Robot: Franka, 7 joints.
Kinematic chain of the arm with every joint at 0, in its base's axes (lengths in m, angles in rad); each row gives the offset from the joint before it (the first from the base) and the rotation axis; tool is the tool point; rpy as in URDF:
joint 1: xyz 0 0 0.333 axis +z
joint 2: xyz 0 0 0 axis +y
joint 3: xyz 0 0 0.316 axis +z
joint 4: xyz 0.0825 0 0 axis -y
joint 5: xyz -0.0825 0 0.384 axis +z
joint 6: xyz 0 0 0 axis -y
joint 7: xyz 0.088 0 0 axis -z
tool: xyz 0 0 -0.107 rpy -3.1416 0 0
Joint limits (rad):
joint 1: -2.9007..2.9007
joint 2: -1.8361..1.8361
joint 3: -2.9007..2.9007
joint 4: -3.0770..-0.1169
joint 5: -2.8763..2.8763
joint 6: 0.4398..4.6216
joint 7: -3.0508..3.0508
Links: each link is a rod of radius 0.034 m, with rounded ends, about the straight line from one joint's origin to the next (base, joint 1, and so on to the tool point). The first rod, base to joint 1, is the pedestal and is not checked.
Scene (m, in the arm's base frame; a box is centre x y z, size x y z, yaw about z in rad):
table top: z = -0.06
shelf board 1: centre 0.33 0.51 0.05 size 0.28 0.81 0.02 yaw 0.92
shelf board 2: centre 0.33 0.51 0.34 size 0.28 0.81 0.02 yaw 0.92
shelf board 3: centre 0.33 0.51 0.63 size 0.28 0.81 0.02 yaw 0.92
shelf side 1: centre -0 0.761 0.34 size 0.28 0.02 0.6 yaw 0.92
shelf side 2: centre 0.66 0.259 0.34 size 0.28 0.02 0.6 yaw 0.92
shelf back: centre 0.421 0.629 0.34 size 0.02 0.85 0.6 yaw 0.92
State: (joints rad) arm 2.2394 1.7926 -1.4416 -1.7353 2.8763 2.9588 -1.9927
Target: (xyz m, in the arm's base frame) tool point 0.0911 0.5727 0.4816
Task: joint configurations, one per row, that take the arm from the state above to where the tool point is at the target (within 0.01 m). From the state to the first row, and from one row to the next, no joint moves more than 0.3 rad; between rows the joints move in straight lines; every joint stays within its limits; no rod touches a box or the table.
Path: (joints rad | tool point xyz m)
1: 2.4363 1.7204 -1.3542 -1.9543 2.8763 3.1350 -1.9927 | 0.2560 0.4782 0.2214
2: 2.6333 1.6482 -1.2669 -2.1732 2.8763 3.3112 -1.9927 | 0.1990 0.4043 0.2186
3: 2.8302 1.5760 -1.1795 -2.3922 2.8763 3.4874 -1.9927 | 0.1458 0.3236 0.2215
4: 2.8537 1.6627 -1.4106 -2.2910 2.8691 3.4570 -1.9927 | 0.1271 0.3869 0.3000
5: 2.8772 1.7494 -1.6416 -2.1899 2.8620 3.4267 -1.9927 | 0.0798 0.4335 0.3903
6: 2.9007 1.8361 -1.8727 -2.0887 2.8548 3.3964 -1.9927 | 0.0023 0.4562 0.4816
7: 2.7422 1.7853 -1.8647 -1.9539 2.8410 3.2412 -1.9927 | 0.0439 0.5178 0.4821
8: 2.5837 1.7345 -1.8567 -1.8191 2.8271 3.0861 -1.9927 | 0.0911 0.5727 0.4816

